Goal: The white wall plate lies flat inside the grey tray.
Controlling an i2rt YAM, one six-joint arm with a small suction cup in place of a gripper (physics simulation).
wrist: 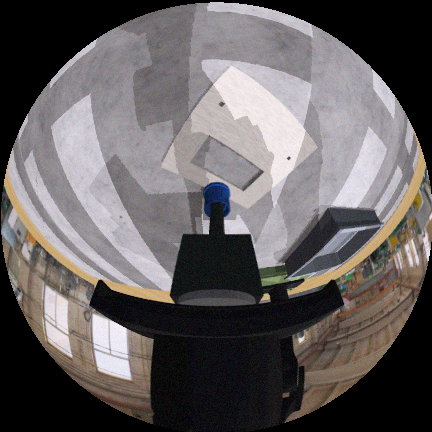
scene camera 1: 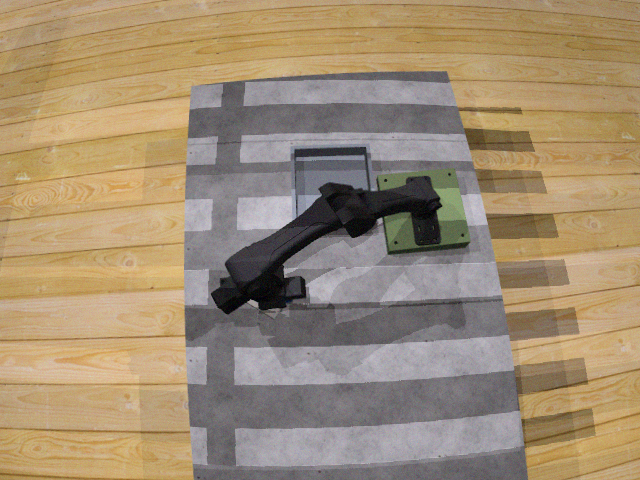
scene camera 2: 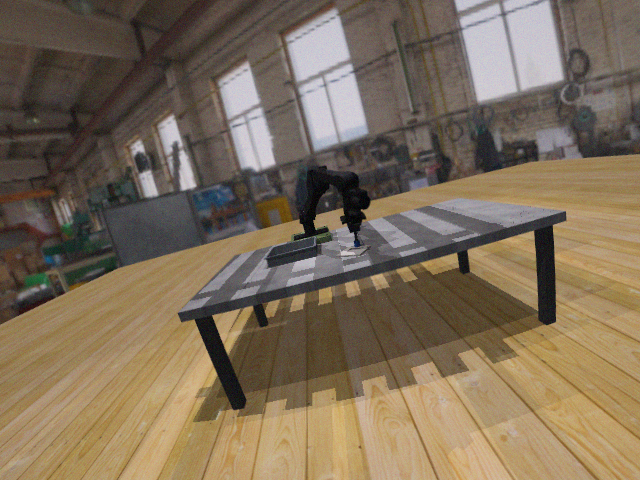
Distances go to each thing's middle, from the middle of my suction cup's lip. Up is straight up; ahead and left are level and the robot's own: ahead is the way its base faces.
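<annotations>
I see the white wall plate [wrist: 254, 123] 1 cm below my suction cup, 5 cm ahead of it and 2 cm to the right of it. Going by their middles, of the things named here the white wall plate is the nearest to my suction cup. The grey tray [wrist: 340, 232] is 1 cm above my suction cup, 30 cm to the right of it and 14 cm behind it.
</annotations>
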